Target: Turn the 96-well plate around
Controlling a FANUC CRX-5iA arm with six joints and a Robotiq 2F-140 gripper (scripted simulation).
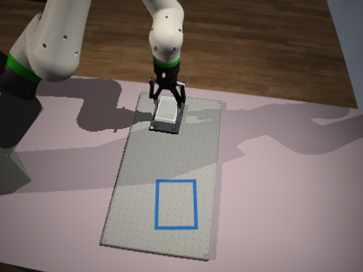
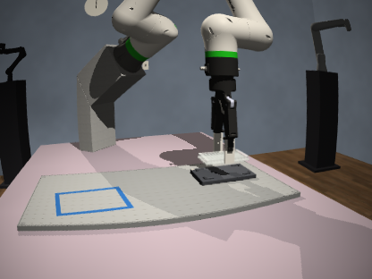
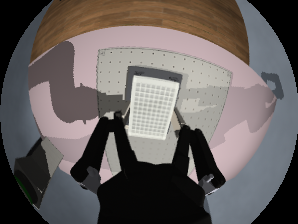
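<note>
Now: the dark plate nest N1 7 cm below my hand. The rest, counted from my hand: white 96-well plate (2 cm below).
</note>
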